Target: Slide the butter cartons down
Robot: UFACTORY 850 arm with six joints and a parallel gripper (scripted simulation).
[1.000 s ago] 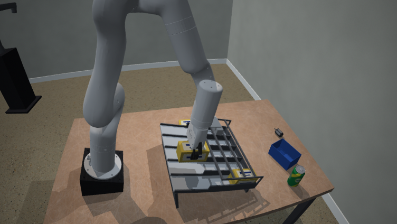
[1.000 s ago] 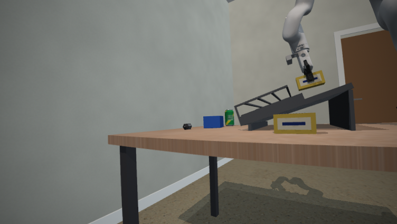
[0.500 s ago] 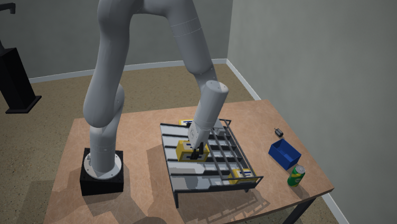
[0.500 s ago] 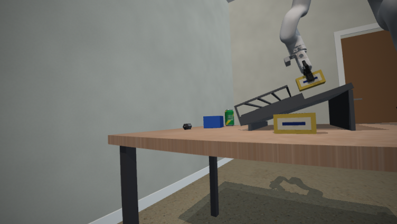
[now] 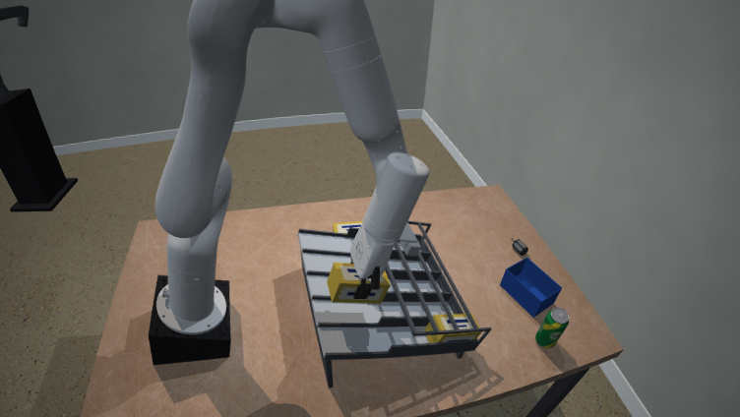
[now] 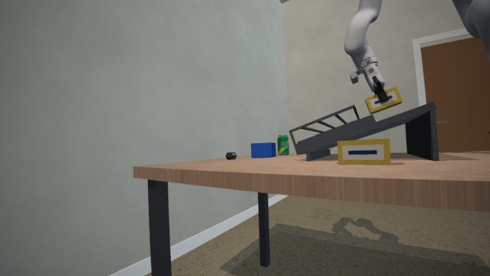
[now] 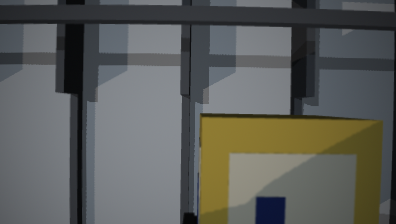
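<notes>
Right now the dark divider is 11 cm below my hand, 5 cm to the right of it and 2 cm behind it. Round my hand: small black object 59 cm ahead, 33 cm to the left, 22 cm below.
</notes>
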